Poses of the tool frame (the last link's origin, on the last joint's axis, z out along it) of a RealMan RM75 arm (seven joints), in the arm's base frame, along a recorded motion.
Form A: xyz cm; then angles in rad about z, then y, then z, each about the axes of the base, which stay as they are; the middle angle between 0 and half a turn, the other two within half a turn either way.
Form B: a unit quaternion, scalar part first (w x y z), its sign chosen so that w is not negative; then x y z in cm. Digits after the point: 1 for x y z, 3 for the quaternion.
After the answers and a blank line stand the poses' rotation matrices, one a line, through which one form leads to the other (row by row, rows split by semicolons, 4 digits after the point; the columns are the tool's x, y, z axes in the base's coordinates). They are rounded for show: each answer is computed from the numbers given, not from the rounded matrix.
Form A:
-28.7 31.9 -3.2 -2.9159 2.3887 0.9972
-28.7 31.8 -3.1 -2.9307 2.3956 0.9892
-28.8 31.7 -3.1 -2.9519 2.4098 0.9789
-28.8 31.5 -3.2 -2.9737 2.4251 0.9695
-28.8 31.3 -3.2 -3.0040 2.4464 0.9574
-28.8 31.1 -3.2 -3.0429 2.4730 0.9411
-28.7 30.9 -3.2 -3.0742 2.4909 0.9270
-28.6 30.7 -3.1 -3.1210 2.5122 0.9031
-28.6 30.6 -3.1 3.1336 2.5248 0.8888
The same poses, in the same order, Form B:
0.211 -0.862 -0.350 -0.301 -28.7 31.9 -3.2
0.206 -0.862 -0.353 -0.301 -28.7 31.8 -3.1
0.197 -0.862 -0.359 -0.298 -28.8 31.7 -3.1
0.189 -0.862 -0.365 -0.295 -28.8 31.5 -3.2
0.177 -0.862 -0.375 -0.291 -28.8 31.3 -3.2
0.163 -0.862 -0.386 -0.285 -28.8 31.1 -3.2
0.152 -0.861 -0.395 -0.281 -28.7 30.9 -3.2
0.138 -0.860 -0.406 -0.277 -28.6 30.7 -3.1
0.129 -0.859 -0.413 -0.275 -28.6 30.6 -3.1

0.5739 0.7300 0.3710; 0.4759 -0.6661 0.5743; 0.6664 -0.1530 -0.7297
0.5694 0.7326 0.3729; 0.4851 -0.6656 0.5671; 0.6637 -0.1421 -0.7344
0.5641 0.7367 0.3728; 0.5011 -0.6643 0.5545; 0.6562 -0.1260 -0.7440
0.5584 0.7417 0.3715; 0.5186 -0.6617 0.5416; 0.6475 -0.1097 -0.7541
0.5500 0.7493 0.3687; 0.5430 -0.6563 0.5238; 0.6345 -0.0879 -0.7679
0.5395 0.7587 0.3650; 0.5731 -0.6485 0.5010; 0.6169 -0.0611 -0.7847
0.5304 0.7658 0.3636; 0.5945 -0.6417 0.4845; 0.6044 -0.0408 -0.7957
0.5166 0.7748 0.3645; 0.6219 -0.6321 0.4622; 0.5885 -0.0121 -0.8084
0.5080 0.7804 0.3646; 0.6383 -0.6253 0.4490; 0.5784 0.0046 -0.8157

